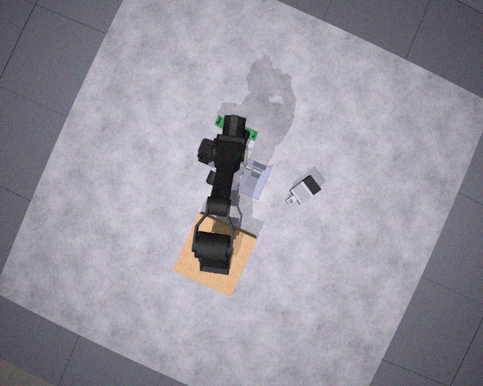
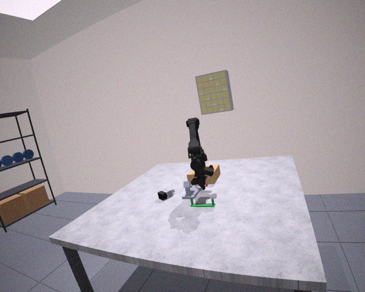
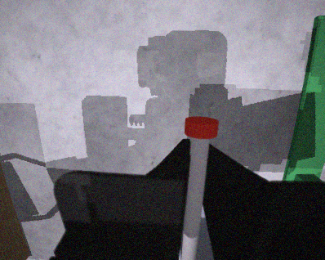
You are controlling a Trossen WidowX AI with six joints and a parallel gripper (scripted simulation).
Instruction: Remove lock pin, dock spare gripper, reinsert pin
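Right now the green cradle is 100 mm ahead of my gripper tip, 30 mm to the left of it and 30 mm below it. Also, from my gripper tip: socket mount (100 mm to the right); then spare gripper (30 mm ahead, 260 mm to the right, 30 mm below).
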